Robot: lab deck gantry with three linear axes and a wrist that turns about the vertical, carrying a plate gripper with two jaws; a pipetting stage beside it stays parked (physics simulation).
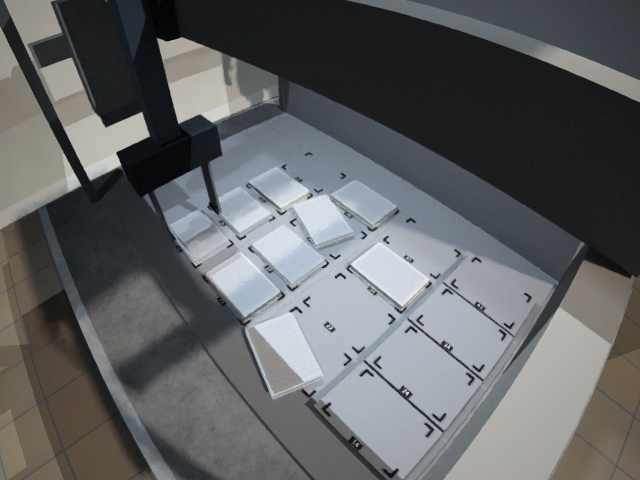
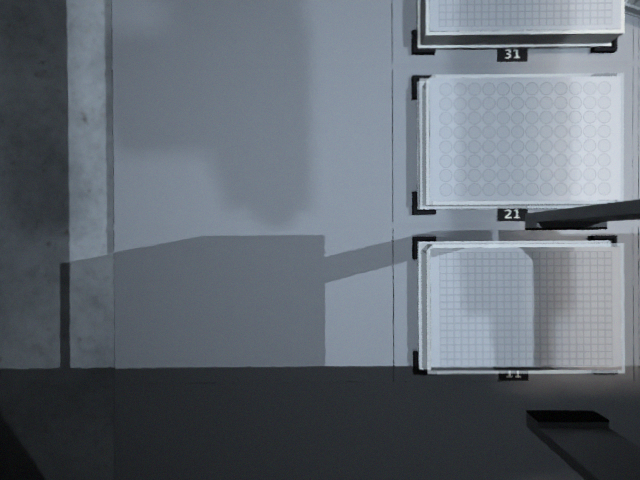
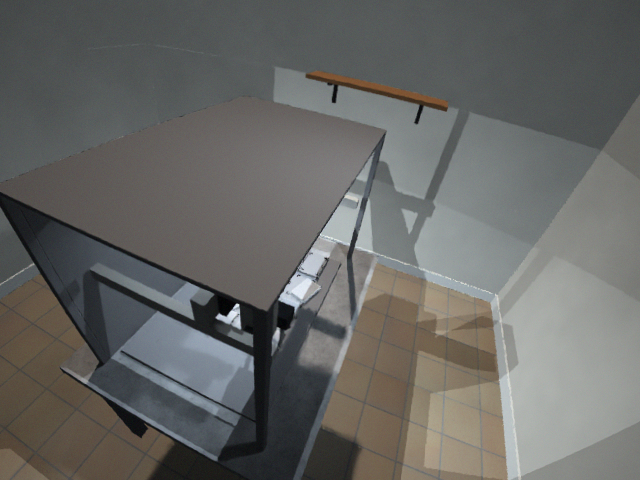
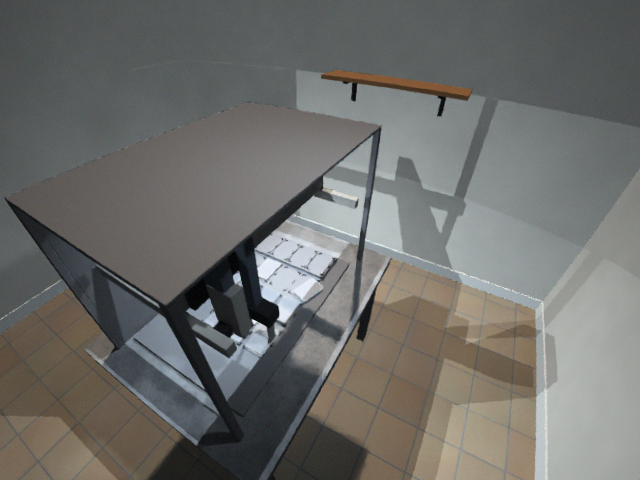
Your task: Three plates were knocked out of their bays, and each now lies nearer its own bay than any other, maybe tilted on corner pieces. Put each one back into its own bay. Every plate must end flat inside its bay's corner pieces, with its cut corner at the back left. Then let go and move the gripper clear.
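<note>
A gridded plate lies level in bay 11, its cut corner at the back left. My gripper is open around it, one jaw behind and one in front, with gaps to the plate. A second plate lies turned and looks tilted at the bay between 22 and 42. A third plate lies turned across the front bay beside bay 23 and looks tilted. Their cut corners cannot be made out.
Neighbouring plates stand in bays 21, 31, 12, 22, 42 and 33. The dark gantry beam crosses above the deck.
</note>
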